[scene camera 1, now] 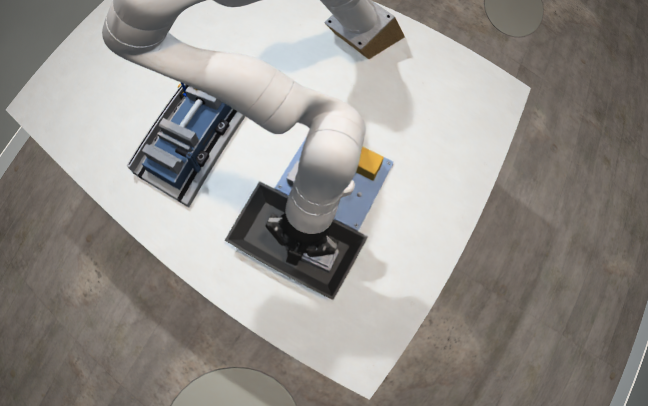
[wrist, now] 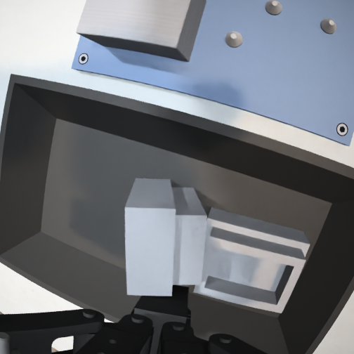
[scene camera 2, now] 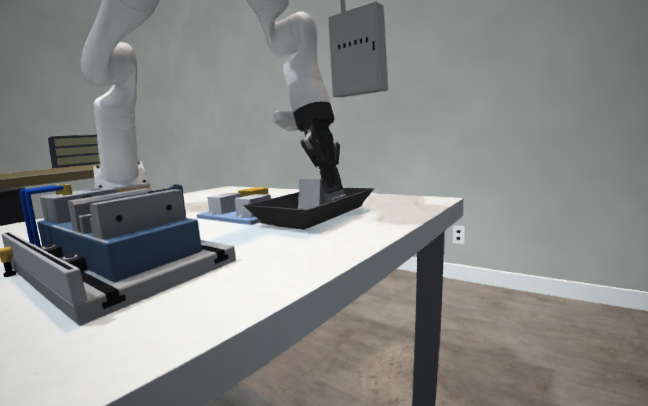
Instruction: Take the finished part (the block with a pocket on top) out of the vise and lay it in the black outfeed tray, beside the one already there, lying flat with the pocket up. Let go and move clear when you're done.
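Observation:
The finished part point(scene camera 2: 309, 194) point(wrist: 150, 250), a light grey block with a narrower step on its right side in the wrist view, stands on edge in the black outfeed tray point(scene camera 1: 245, 212) point(scene camera 2: 280, 218) point(wrist: 22, 170). Its pocket does not show, and the arm hides it in scene camera 1. The other part point(scene camera 1: 322, 260) point(wrist: 250, 267) lies flat, pocket up, close beside its stepped side. My gripper point(scene camera 1: 294, 255) point(scene camera 2: 331, 181) point(wrist: 165, 306) is shut and empty, its fingertips low over the tray, close to the near end of the standing block. The vise point(scene camera 1: 207, 117) point(scene camera 2: 150, 247) shows no part between its jaws.
A blue fixture plate point(scene camera 1: 370, 200) point(scene camera 2: 225, 217) point(wrist: 280, 75) with pins lies beside the tray's long side. It carries grey blocks point(scene camera 2: 222, 203) point(wrist: 140, 25) and a yellow block point(scene camera 1: 369, 163) point(scene camera 2: 253, 191). The vise stands on a slotted base at the left in scene camera 1.

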